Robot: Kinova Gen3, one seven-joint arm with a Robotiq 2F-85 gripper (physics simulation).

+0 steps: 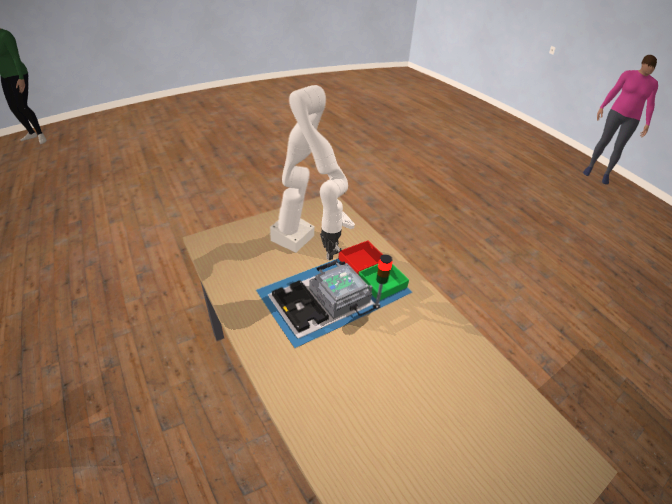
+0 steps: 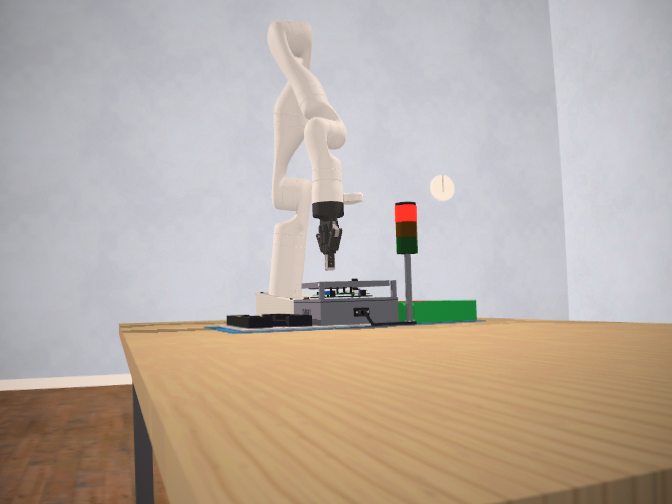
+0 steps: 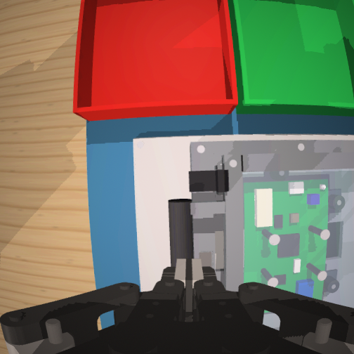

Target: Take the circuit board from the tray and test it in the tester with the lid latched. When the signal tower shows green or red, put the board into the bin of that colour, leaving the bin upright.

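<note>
The circuit board [image 1: 340, 282] [image 3: 287, 245] lies in the grey tester [image 2: 347, 313] [image 3: 265, 151], under the clear lid [image 2: 358, 283] [image 3: 234, 225], which is down. A black latch [image 3: 208, 181] lies across the lid's edge. The signal tower [image 1: 384, 265] [image 2: 406, 212] shows red. My gripper [image 1: 330, 257] [image 2: 330, 269] [image 3: 188, 274] is shut and empty, above the tester's robot-side edge, by the black bar [image 3: 180, 225]. The red bin [image 1: 360, 259] [image 3: 155, 111] and the green bin [image 1: 397, 288] [image 2: 450, 311] [image 3: 295, 109] stand upright, side by side. The black tray [image 1: 309, 318] [image 2: 244, 321] holds no board that I can see.
The tester and tray sit on a white plate [image 3: 155, 200] over a blue mat [image 1: 297, 341] [image 3: 112, 200] on the wooden table [image 1: 379, 390]. The tower's thin pole [image 2: 408, 287] stands beside the green bin, with a cable at its foot. Two people stand away from the table.
</note>
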